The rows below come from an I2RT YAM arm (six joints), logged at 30 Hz.
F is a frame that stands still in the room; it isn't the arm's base.
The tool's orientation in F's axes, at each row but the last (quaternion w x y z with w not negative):
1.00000, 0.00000, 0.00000, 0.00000
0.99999, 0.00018, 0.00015, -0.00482
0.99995, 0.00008, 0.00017, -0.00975
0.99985, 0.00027, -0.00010, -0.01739
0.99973, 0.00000, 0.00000, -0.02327
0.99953, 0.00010, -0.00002, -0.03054
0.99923, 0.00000, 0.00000, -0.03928
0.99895, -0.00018, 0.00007, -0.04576
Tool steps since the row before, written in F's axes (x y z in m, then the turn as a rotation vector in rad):
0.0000, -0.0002, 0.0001, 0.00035, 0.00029, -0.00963
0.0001, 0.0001, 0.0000, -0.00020, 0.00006, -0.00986
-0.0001, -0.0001, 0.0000, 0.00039, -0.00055, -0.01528
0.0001, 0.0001, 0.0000, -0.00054, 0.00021, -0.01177
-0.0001, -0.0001, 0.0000, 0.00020, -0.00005, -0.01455
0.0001, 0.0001, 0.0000, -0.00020, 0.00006, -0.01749
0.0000, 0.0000, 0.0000, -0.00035, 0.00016, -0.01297
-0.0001, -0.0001, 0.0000, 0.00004, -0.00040, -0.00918
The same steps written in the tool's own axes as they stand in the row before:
0.0000, -0.0002, 0.0001, 0.00035, 0.00029, -0.00963
0.0001, 0.0001, 0.0000, -0.00020, 0.00005, -0.00986
-0.0001, -0.0001, 0.0000, 0.00041, -0.00054, -0.01528
0.0001, 0.0001, 0.0000, -0.00055, 0.00018, -0.01177
-0.0001, -0.0001, 0.0000, 0.00020, -0.00004, -0.01455
0.0001, 0.0001, 0.0000, -0.00020, 0.00004, -0.01749
0.0000, 0.0000, 0.0000, -0.00036, 0.00013, -0.01297
-0.0001, -0.0001, 0.0000, 0.00008, -0.00039, -0.00918

